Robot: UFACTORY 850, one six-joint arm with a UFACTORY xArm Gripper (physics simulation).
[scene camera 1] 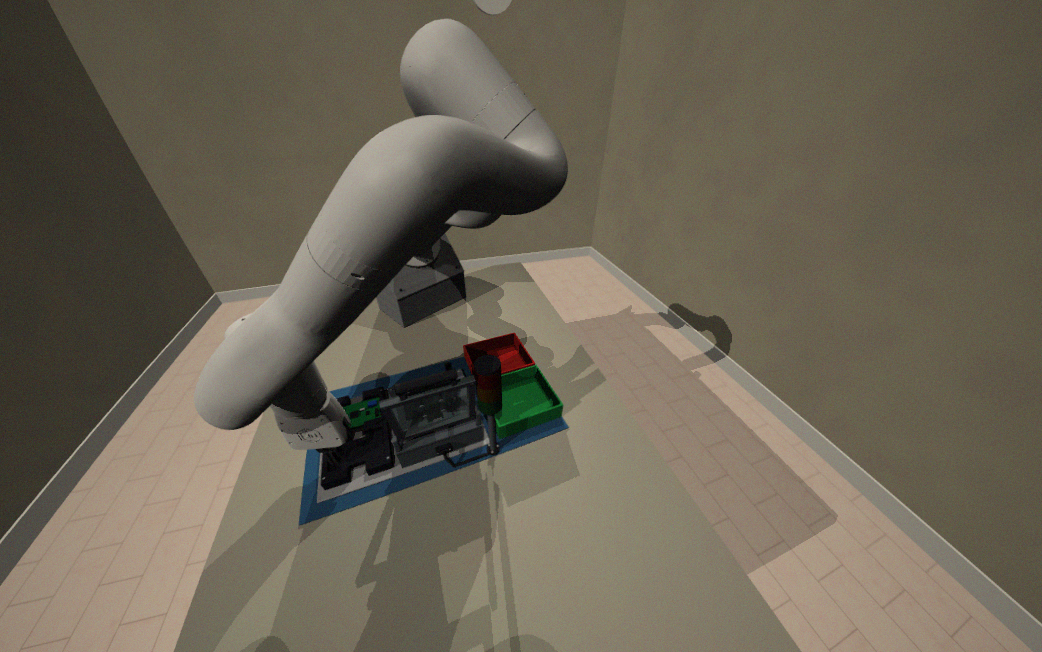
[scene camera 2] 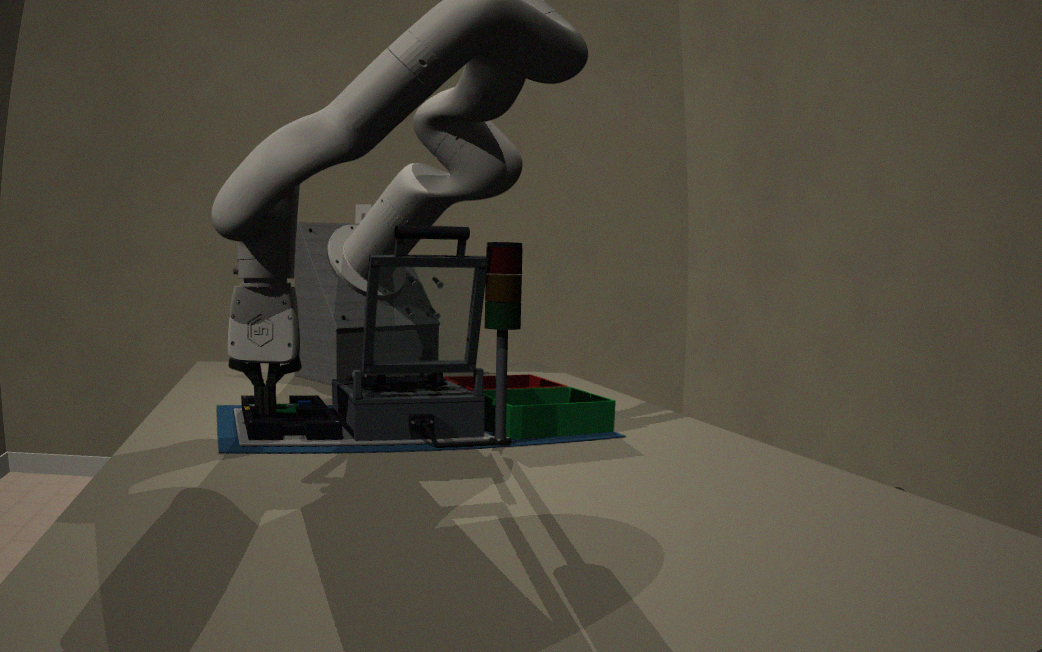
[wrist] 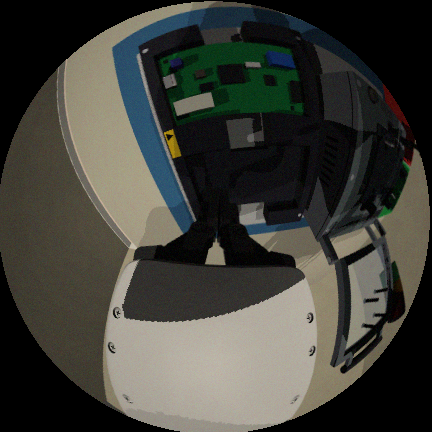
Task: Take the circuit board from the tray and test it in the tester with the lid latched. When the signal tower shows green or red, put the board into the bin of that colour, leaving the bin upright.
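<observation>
A green circuit board (scene camera 1: 364, 413) (wrist: 235, 82) lies in one pocket of the black tray (scene camera 1: 376, 453) (scene camera 2: 292, 428) (wrist: 187, 140). My gripper (scene camera 2: 265, 411) (wrist: 217, 200) is shut and empty, its tips low over the tray's other pocket, beside the board; the arm hides the tips in scene camera 1. The grey tester (scene camera 1: 441, 443) (scene camera 2: 414, 415) (wrist: 337, 97) stands beside the tray with its framed clear lid (scene camera 2: 367, 315) (wrist: 343, 300) raised. The signal tower (scene camera 1: 488, 384) (scene camera 2: 504, 286) (wrist: 397, 300) shows no lit lamp. The red bin (scene camera 1: 524, 344) (scene camera 2: 549, 382) and green bin (scene camera 1: 530, 421) (scene camera 2: 560, 416) stand upright.
A blue mat (scene camera 1: 308, 503) (scene camera 2: 226, 430) (wrist: 132, 95) lies under the tray, tester and bins. The raised lid and the tower's pole (scene camera 2: 501, 384) stand tall to the right of the gripper. A dark cable (scene camera 1: 464, 462) (scene camera 2: 461, 441) runs from the tester to the foot of the tower.
</observation>
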